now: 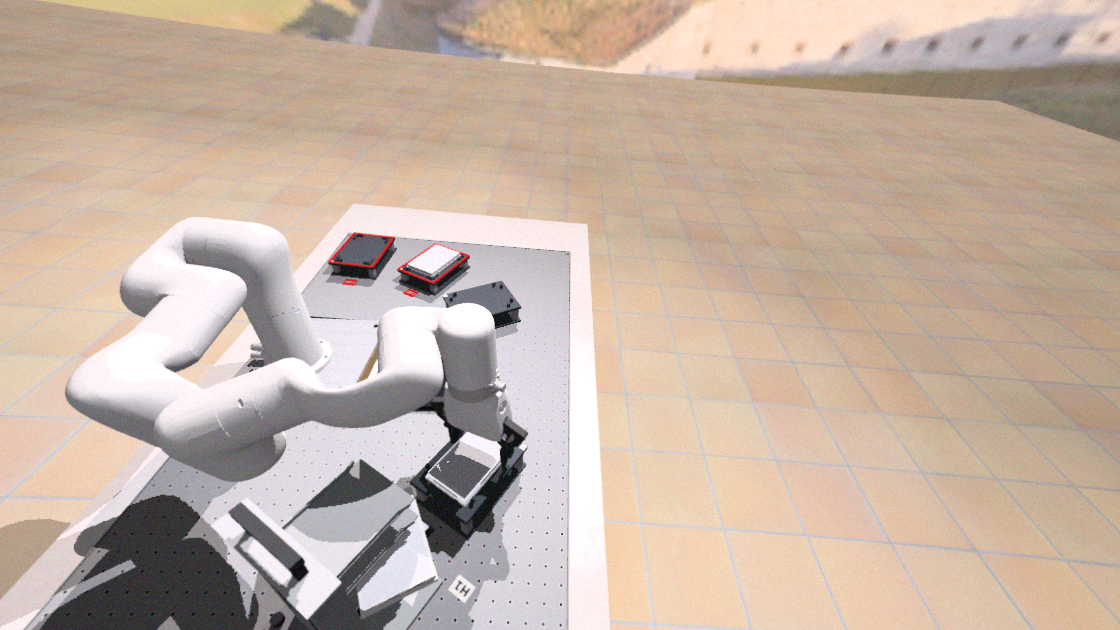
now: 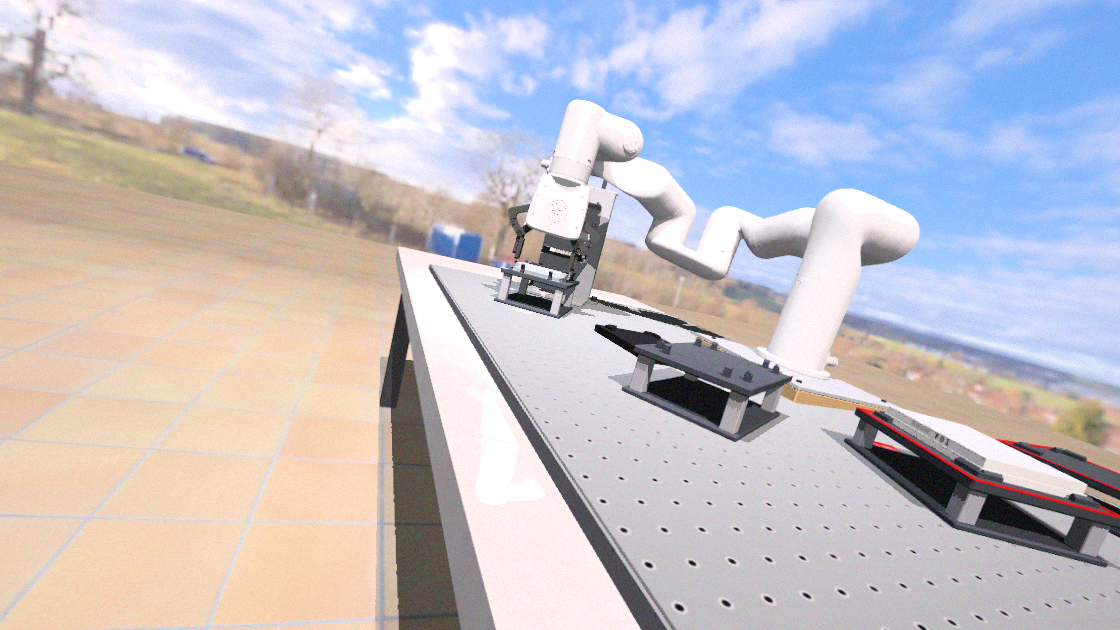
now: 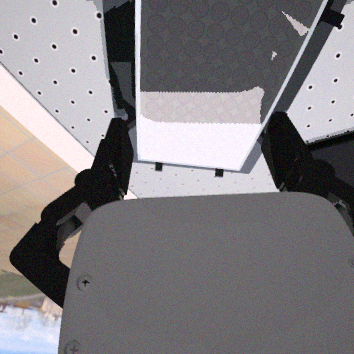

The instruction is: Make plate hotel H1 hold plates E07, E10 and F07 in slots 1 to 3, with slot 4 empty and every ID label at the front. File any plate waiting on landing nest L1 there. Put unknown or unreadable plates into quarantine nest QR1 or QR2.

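Places are measured from the arm's base along level axes (x back, y right, z up), in metres.
Pixels of known places: gripper, fingertip midpoint: (image 1: 481, 446) (image 2: 541, 266) (image 3: 197, 131); arm's base at its link origin: (image 2: 790, 365).
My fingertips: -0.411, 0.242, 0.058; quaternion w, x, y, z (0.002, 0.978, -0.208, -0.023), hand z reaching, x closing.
Ahead of a thing's pixels: the offset from my fingertips to its top centre, as dx, dy, dz. Level surfaces: height alone.
My gripper (image 1: 479, 442) (image 2: 548, 258) (image 3: 197, 131) is open, with its fingers on either side of a plate and nothing gripped. This plate {+0.015, +0.021, -0.003} (image 1: 466, 470) (image 2: 540, 268) (image 3: 200, 142) lies on a dark raised nest {+0.016, +0.021, -0.001} (image 1: 467, 517) (image 2: 565, 280) beside the hotel; its ID cannot be read. Plate hotel H1 (image 1: 321, 579) (image 2: 604, 227) stands near the H1 tag {+0.010, +0.189, -0.077} (image 1: 462, 587); its slot contents cannot be made out. Another white plate {+0.197, -0.612, -0.023} (image 1: 436, 260) (image 2: 998, 454) lies on a red-edged nest {+0.197, -0.612, -0.031} (image 1: 429, 282) (image 2: 1010, 488), its label too small to read surely. A second red-edged nest {+0.403, -0.658, -0.031} (image 1: 361, 250) is empty.
A dark raised stand (image 1: 489, 297) (image 2: 720, 364) without a plate stands between the red-edged nests and the gripper. The arm base (image 1: 313, 356) (image 2: 798, 356) is at the opposite side of the perforated board {dz -0.077} (image 1: 540, 391) (image 2: 563, 423). The hotel is close beside the gripper's nest.
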